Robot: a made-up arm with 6 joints.
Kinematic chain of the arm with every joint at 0, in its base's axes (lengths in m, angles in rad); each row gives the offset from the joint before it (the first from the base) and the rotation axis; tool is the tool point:
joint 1: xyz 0 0 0.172 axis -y
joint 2: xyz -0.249 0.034 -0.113 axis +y
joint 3: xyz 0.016 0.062 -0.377 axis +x
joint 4: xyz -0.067 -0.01 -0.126 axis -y
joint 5: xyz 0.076 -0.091 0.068 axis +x
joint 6: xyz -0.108 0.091 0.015 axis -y
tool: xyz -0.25 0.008 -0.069
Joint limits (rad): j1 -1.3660..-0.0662 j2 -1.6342..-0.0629 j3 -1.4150..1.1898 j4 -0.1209..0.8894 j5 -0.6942..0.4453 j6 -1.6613..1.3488
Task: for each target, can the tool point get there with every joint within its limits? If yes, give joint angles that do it. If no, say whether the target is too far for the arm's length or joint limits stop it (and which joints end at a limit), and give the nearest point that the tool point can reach.
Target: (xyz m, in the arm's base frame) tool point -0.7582 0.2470 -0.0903
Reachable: yes | joints -1.0766 -0.6144 0.5492 0.7644 0.0806 -0.1082
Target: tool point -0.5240 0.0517 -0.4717
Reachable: yes | joints -0.4928 -0.3546 -0.1553 0.4236 0.0333 0.7157
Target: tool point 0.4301 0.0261 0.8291
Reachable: no: joint limits stop it (at a limit: joint 1, joint 2, joint 4, joint 6) | nearest point 0.3992 0.0327 0.1622 | short by 0.668 m
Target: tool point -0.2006 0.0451 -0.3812
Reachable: yes | joints -0.8758 -1.3650 0.0052 -0.0096 -0.2915 0.4708
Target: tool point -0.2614 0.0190 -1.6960
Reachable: no: too far | nearest point -0.2583 0.0740 -0.7052 | short by 0.992 m
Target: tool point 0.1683 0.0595 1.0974
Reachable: no: joint limits stop it (at a limit: joint 1, joint 2, joint 5) | nearest point -0.3776 0.0869 0.5895 | short by 0.746 m
